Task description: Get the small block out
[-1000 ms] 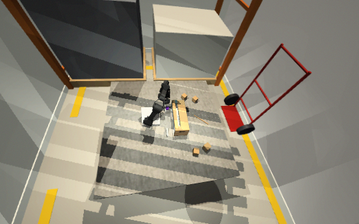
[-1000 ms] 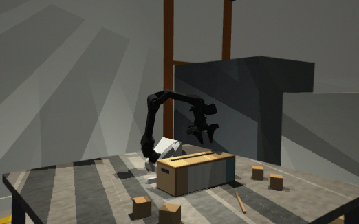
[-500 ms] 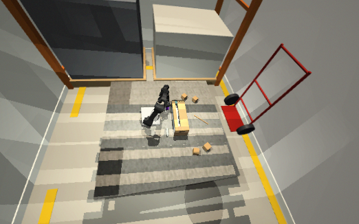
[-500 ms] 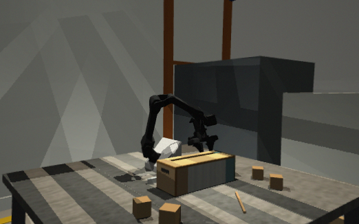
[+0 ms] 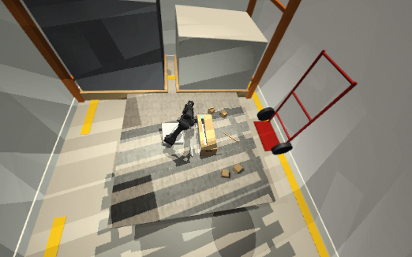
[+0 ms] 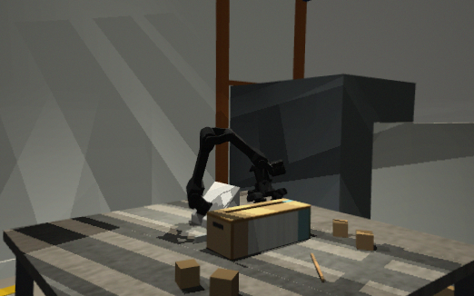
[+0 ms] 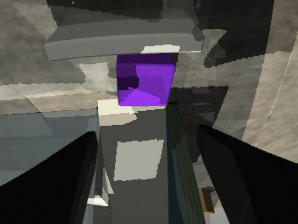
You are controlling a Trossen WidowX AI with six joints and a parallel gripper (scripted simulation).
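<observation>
Now: the purple block 1 cm behind my gripper tip and 4 cm below it. From my gripper tip the other things lie so: thin wooden stick: 37 cm ahead, 17 cm to the right, 5 cm below.
</observation>
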